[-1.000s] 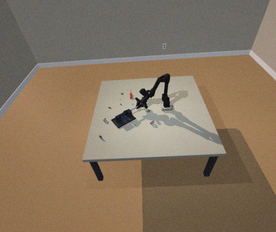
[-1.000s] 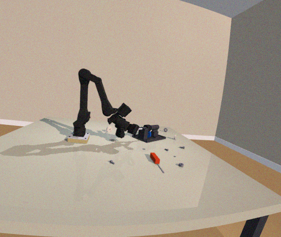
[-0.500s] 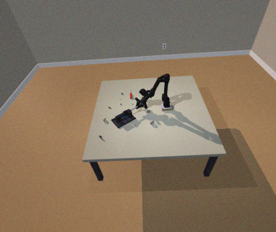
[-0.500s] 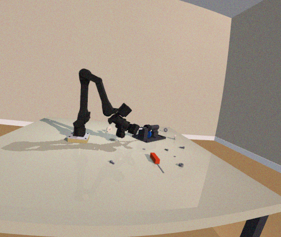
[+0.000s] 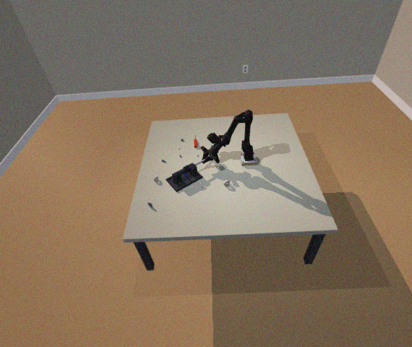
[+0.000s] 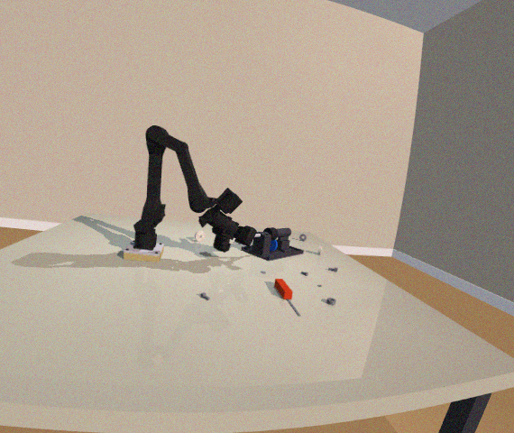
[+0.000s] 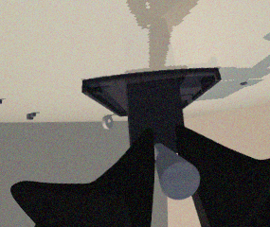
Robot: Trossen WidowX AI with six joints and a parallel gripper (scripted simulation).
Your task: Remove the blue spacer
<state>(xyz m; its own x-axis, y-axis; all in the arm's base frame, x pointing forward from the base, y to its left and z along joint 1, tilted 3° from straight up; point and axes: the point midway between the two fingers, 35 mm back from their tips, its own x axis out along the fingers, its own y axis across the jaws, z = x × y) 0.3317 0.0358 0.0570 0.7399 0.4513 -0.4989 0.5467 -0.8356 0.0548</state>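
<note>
My gripper tip is now 40 mm short of the grey shaft, 30 mm to the right of it and 20 mm below it. Round my gripper tip: blue spacer (130 mm ahead, 80 mm to the left, 30 mm below); pale ring (160 mm behind, 190 mm to the left, 40 mm below).
</note>
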